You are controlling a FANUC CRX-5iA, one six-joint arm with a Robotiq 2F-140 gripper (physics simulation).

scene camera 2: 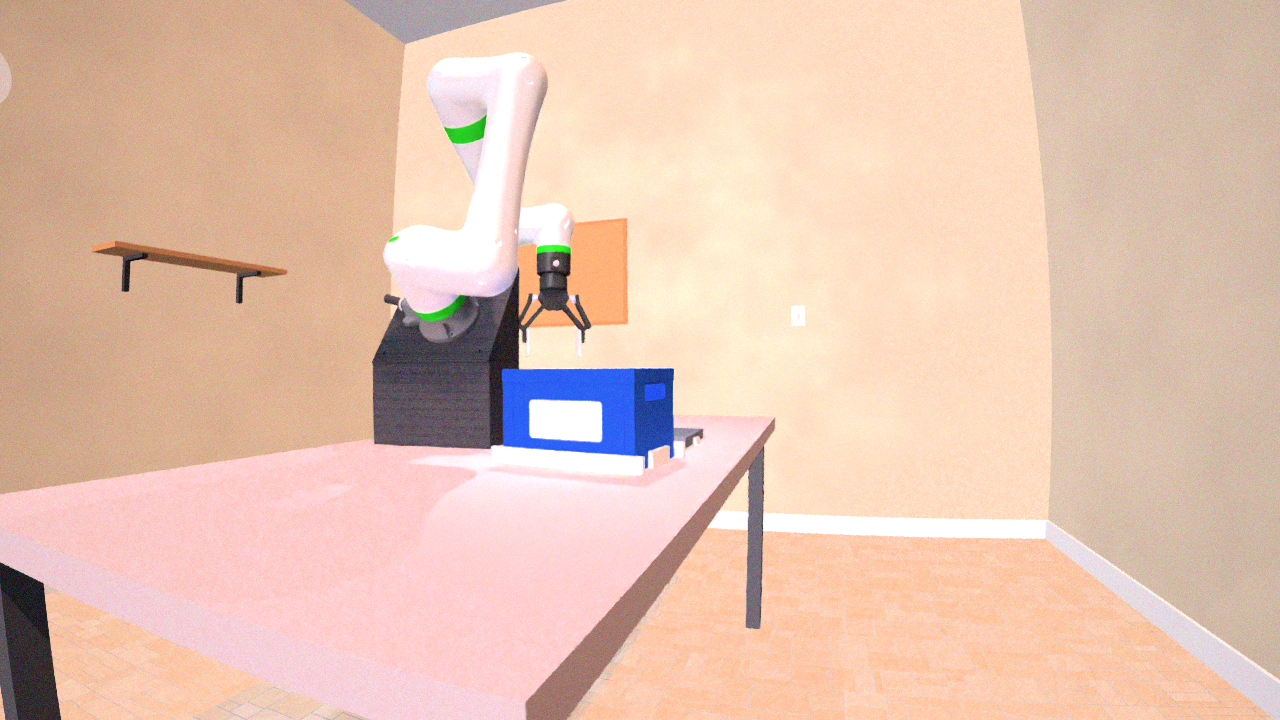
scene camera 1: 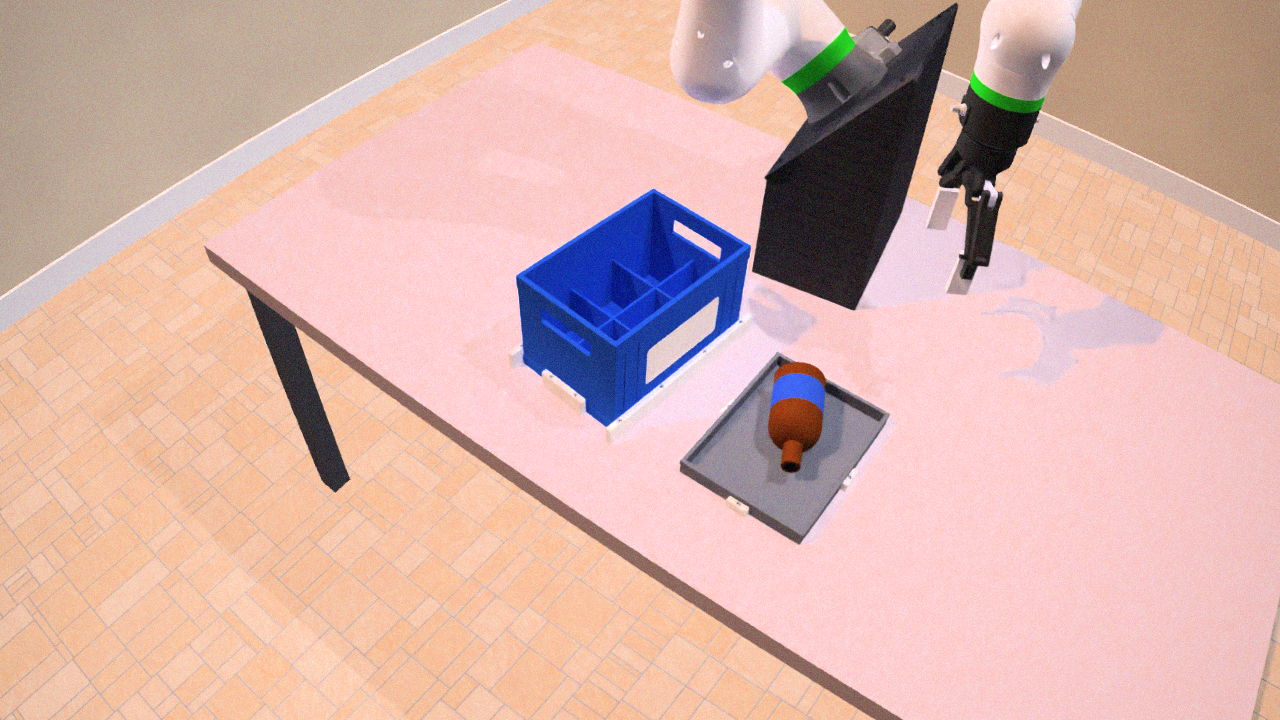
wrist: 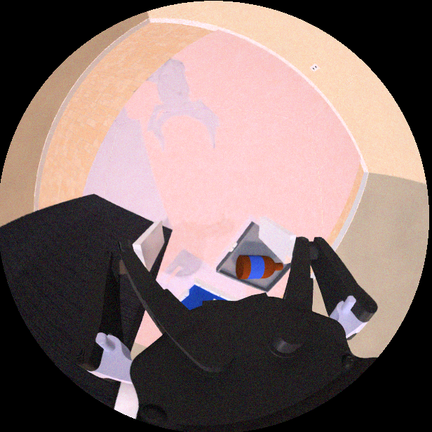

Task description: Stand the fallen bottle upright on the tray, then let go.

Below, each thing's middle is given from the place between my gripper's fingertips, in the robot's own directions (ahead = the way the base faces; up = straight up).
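Scene:
Brown bottle [scene camera 1: 795,422]: my hand 250 mm short of it, 160 mm above, 70 mm to the left.

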